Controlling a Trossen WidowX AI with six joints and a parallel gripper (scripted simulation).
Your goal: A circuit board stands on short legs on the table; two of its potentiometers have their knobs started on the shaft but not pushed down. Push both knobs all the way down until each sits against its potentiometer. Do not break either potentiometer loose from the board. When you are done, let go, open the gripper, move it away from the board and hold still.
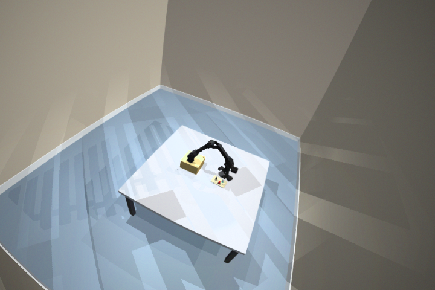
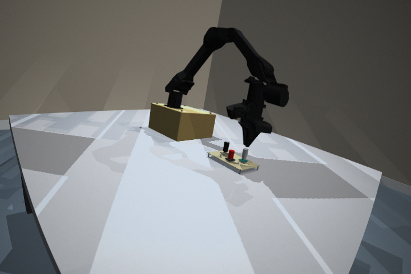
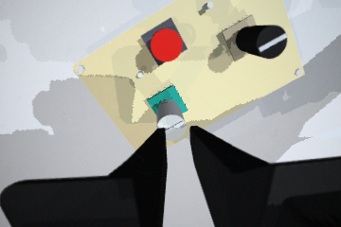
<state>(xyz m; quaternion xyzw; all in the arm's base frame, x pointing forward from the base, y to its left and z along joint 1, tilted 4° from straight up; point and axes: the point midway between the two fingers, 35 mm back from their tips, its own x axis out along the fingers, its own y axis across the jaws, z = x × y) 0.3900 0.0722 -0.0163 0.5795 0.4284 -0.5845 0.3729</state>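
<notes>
Right now the grey knob is 20 mm below my gripper tip. Also, from my gripper tip: black knob (70 mm behind, 20 mm to the right, 20 mm below).
</notes>
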